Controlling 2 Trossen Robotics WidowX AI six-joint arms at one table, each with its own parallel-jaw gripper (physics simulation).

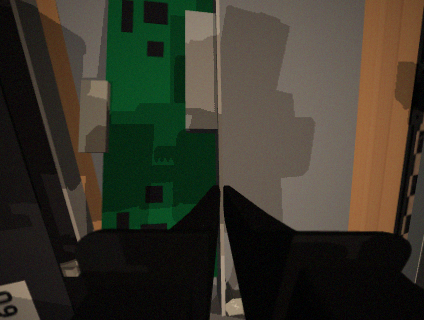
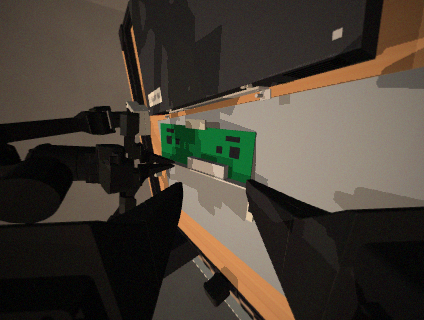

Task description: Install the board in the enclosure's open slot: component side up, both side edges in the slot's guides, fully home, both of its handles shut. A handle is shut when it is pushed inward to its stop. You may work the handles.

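Places are measured from the left arm's base along level axes (x ahead, y left, z up), in centimetres.
Where they show: left gripper, fingertip midpoint: (image 1: 220, 191) (image 2: 174, 163); right gripper, fingertip midpoint: (image 2: 214, 186).
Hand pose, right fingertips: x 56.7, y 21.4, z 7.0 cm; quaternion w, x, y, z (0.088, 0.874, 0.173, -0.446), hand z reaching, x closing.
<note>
After its pixels a point has its place.
The green board (image 1: 135, 90) {z -3.0, x 42.6, y 15.4 cm} (image 2: 240, 167) {z -4.4, x 50.9, y 14.8 cm} is held component side up above the grey mat, beside the dark enclosure (image 1: 22, 200) {z -0.7, x 33.6, y 18.4 cm} (image 2: 280, 40) {z -0.7, x 52.1, y 30.6 cm}. Its thin front plate (image 1: 218, 75) {z -1.0, x 45.7, y 10.3 cm} runs between the fingers of my left gripper (image 1: 220, 191) {z 0.4, x 38.4, y 7.3 cm} (image 2: 172, 165) {z 0.4, x 38.4, y 7.3 cm}, which is shut on it. A pale block (image 1: 201, 65) {z -1.5, x 45.9, y 11.6 cm} (image 2: 206, 168) {z -1.6, x 46.3, y 11.8 cm} sits by the plate, and another (image 1: 94, 115) {z -2.2, x 39.8, y 17.0 cm} (image 2: 196, 124) {z -2.3, x 40.2, y 17.2 cm} at the opposite edge. A pale handle (image 2: 249, 212) {z -3.2, x 56.1, y 10.4 cm} shows at the plate's near end, partly behind a finger. My right gripper (image 2: 214, 186) {z 7.0, x 56.7, y 21.4 cm} is partly open and empty, near that end. The slot's guides do not show clearly.
A pale strip with a small bracket (image 2: 263, 94) {z -2.9, x 51.0, y 26.0 cm} runs along the enclosure's lower edge. A white label (image 1: 17, 300) {z -0.7, x 26.7, y 17.0 cm} (image 2: 155, 97) {z -0.7, x 24.3, y 16.5 cm} is on the enclosure. The grey mat (image 1: 320, 65) {z -5.5, x 54.0, y -0.1 cm} (image 2: 340, 140) {z -5.5, x 59.2, y 24.6 cm} lies on the wooden table (image 1: 382, 100) {z -5.7, x 55.3, y -11.1 cm} (image 2: 240, 260) {z -5.7, x 58.7, y -4.9 cm}. A dark knob (image 2: 217, 288) {z -2.2, x 59.0, y -15.1 cm} stands beyond the table edge.
</note>
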